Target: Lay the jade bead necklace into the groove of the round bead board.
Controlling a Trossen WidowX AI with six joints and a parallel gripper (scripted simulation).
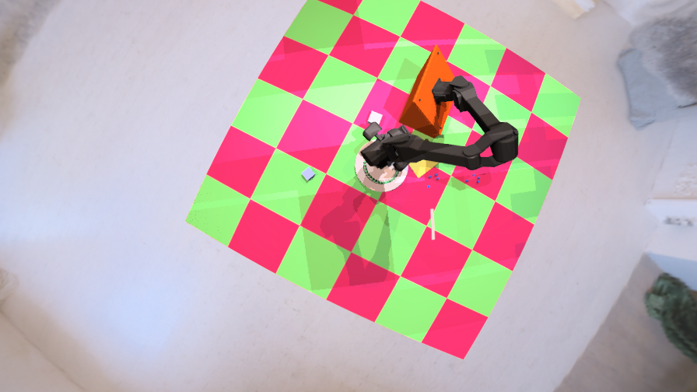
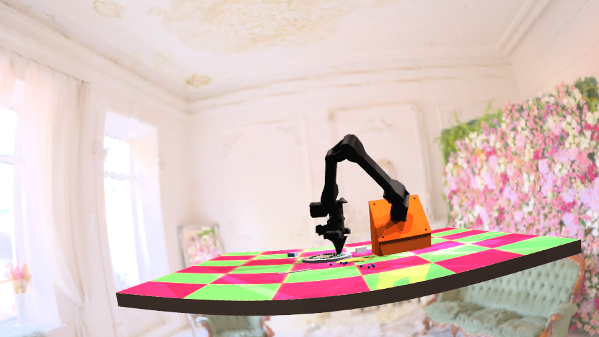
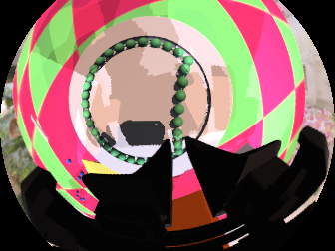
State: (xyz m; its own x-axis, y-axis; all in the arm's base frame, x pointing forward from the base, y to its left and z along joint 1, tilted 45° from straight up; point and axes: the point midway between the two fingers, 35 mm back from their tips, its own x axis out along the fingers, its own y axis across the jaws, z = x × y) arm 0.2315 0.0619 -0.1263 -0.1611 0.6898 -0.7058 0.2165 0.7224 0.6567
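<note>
Now: the round bead board 50 mm ahead of my gripper tip, 20 mm to the left of it and 10 mm below it. The rest, counted from my gripper tip: pale blue cube: 220 mm ahead, 190 mm to the right, 10 mm below; white cube: 90 mm to the right, 90 mm behind; yellow patch: 150 mm to the left, 60 mm behind, 10 mm below.
</note>
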